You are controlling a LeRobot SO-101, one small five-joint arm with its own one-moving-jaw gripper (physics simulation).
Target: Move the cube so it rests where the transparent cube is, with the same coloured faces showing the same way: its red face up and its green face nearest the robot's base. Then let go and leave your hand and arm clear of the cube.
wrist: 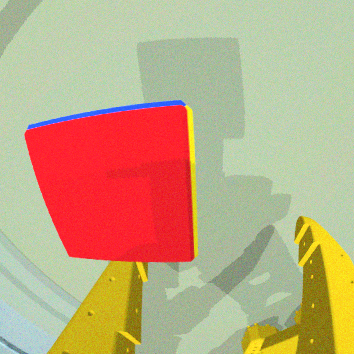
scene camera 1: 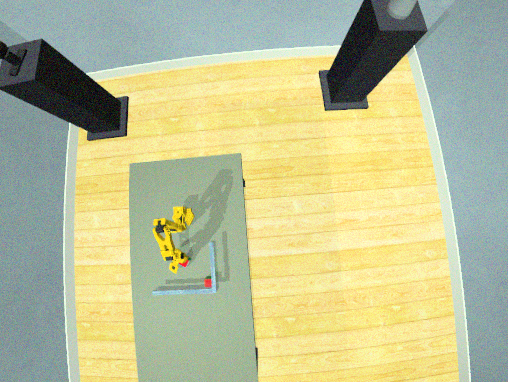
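Where they show: end effector, tool point: (wrist: 151, 235) (scene camera 1: 187, 256); arm's base, origin of the base link: (wrist: 283, 320) (scene camera 1: 184, 220).
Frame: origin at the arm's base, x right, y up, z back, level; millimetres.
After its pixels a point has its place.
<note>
The cube (scene camera 1: 184, 263) {x -6, y 40, z -212 mm} (wrist: 120, 190) stands on the table, red face up. In the wrist view a thin blue side shows along its far edge and a thin yellow side along its right edge. My gripper (scene camera 1: 179, 264) (wrist: 224, 222) is open, with a wide gap between its jaws. The cube lies mostly left of that gap and covers the left jaw's tip; whether they touch I cannot tell. The right jaw is well apart from the cube. The transparent cube (scene camera 1: 208, 283) {x -121, y 40, z -314 mm} shows red on top with a green edge, inside the rail corner; it does not show in the wrist view.
A light blue rail (scene camera 1: 213, 260) {x -159, y 59, z -200 mm} runs along the right side and another rail (scene camera 1: 175, 292) {x 39, y 60, z -343 mm} along the lower side, meeting in a corner by the transparent cube. The arm's base (scene camera 1: 181, 215) {x -16, y 70, z 27 mm} stands farther up the grey table (scene camera 1: 165, 340) {x 141, y 0, z -616 mm}. Two dark posts stand on the wooden floor.
</note>
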